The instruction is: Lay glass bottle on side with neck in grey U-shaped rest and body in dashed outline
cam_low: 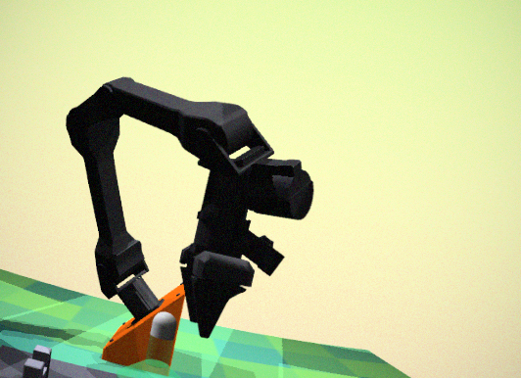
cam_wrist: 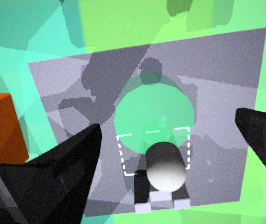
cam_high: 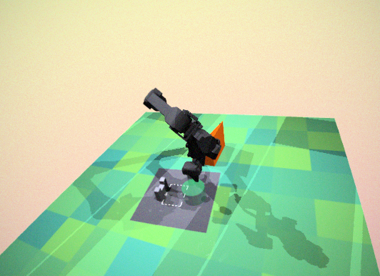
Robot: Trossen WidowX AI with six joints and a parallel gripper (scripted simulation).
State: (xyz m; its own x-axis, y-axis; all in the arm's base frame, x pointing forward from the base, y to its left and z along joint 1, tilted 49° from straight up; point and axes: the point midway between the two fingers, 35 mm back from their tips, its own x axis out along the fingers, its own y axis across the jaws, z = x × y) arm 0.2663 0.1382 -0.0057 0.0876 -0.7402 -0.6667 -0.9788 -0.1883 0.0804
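The glass bottle is 10 mm ahead of my gripper tip, 40 mm to the right of it and 50 mm below it. Also, from my gripper tip: grey mat: 20 mm ahead, 120 mm to the right, 140 mm below.
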